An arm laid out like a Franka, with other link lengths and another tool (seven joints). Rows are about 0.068 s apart.
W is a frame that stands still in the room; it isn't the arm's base.
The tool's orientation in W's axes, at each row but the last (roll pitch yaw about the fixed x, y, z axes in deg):
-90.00, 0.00, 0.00
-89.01, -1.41, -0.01
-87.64, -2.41, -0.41
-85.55, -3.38, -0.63
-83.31, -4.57, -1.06
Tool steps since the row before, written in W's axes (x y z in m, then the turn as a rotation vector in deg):
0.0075, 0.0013, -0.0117, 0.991, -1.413, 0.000
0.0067, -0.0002, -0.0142, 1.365, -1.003, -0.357
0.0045, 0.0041, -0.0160, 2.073, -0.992, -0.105
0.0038, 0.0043, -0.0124, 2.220, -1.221, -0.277
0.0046, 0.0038, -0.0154, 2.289, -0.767, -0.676
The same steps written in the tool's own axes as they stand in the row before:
0.0075, 0.0117, 0.0013, 0.991, 0.000, -1.413
0.0063, 0.0144, -0.0004, 1.356, 0.373, -1.009
0.0038, 0.0163, 0.0035, 2.074, 0.152, -0.984
0.0030, 0.0129, 0.0034, 2.213, 0.314, -1.225
0.0033, 0.0161, 0.0020, 2.242, 0.767, -0.819

